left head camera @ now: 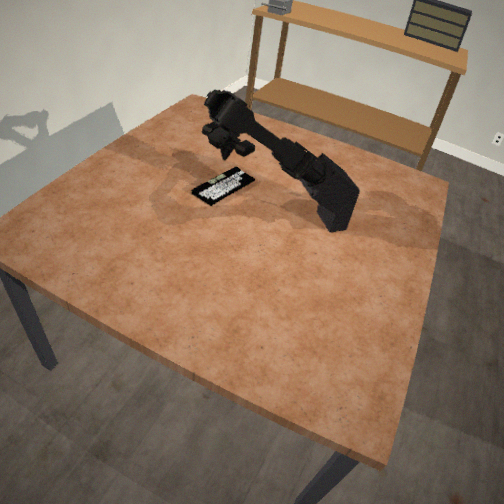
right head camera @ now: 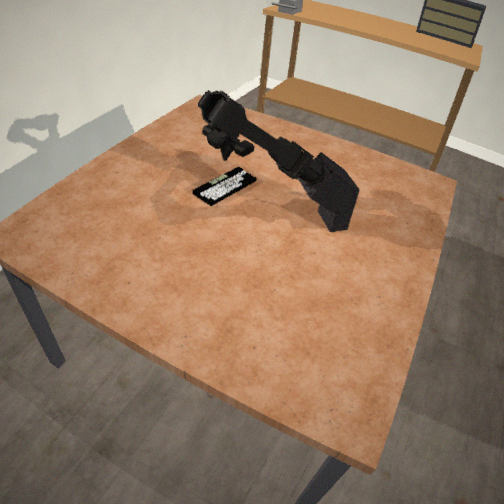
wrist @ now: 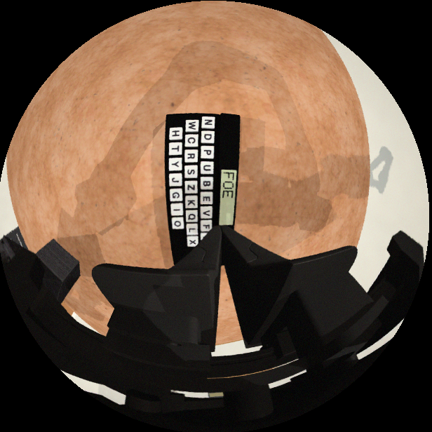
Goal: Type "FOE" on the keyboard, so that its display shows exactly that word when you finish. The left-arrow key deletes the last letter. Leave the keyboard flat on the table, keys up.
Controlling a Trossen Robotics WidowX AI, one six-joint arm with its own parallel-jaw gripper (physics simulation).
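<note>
The black keyboard (left head camera: 201,194) (right head camera: 202,194) (wrist: 229,140) with white letter keys lies flat on the table, keys up. Its pale green display (left head camera: 217,178) (right head camera: 218,178) (wrist: 227,197) reads "FOE" in the wrist view. My gripper (left head camera: 225,157) (right head camera: 226,158) (wrist: 219,231) is shut and empty, and it hangs above the keyboard, apart from the keys. In the wrist view its fingertips cover the lower end of the keyboard, so some keys there, the left-arrow key among them, do not show clearly.
The wooden table (left head camera: 240,300) (right head camera: 240,300) carries the keyboard and the arm's base (left head camera: 336,200) (right head camera: 335,200). A wooden shelf unit (left head camera: 350,29) (right head camera: 360,27) stands behind the table, with a slatted dark box (left head camera: 438,24) (right head camera: 451,21) on top. A pale wall rises beyond the table's left side.
</note>
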